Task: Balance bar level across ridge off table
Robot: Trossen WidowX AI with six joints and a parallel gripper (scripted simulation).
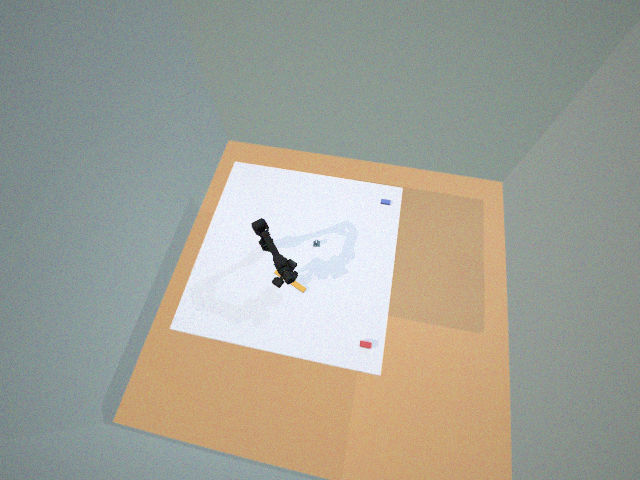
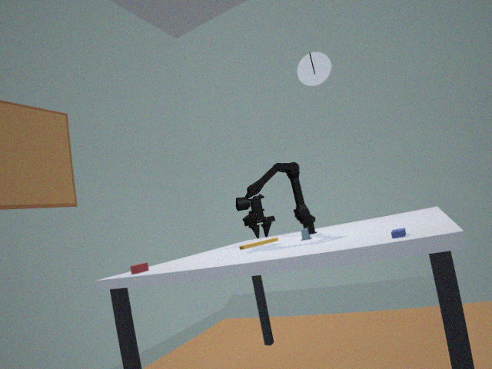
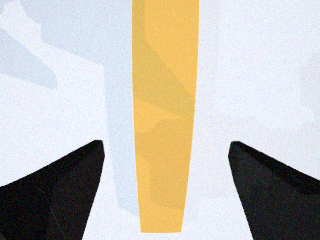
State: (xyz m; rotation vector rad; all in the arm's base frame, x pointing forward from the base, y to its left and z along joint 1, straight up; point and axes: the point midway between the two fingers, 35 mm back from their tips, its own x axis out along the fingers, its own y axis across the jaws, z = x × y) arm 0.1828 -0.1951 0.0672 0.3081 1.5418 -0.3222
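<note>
Now: gripper tip 20 mm short of the bar, 20 mm above it and 10 mm to the left of it. Round my gripper tip: blue block 700 mm to the left, 560 mm ahead, 20 mm below; red block 560 mm ahead, 300 mm to the right, 20 mm below.
</note>
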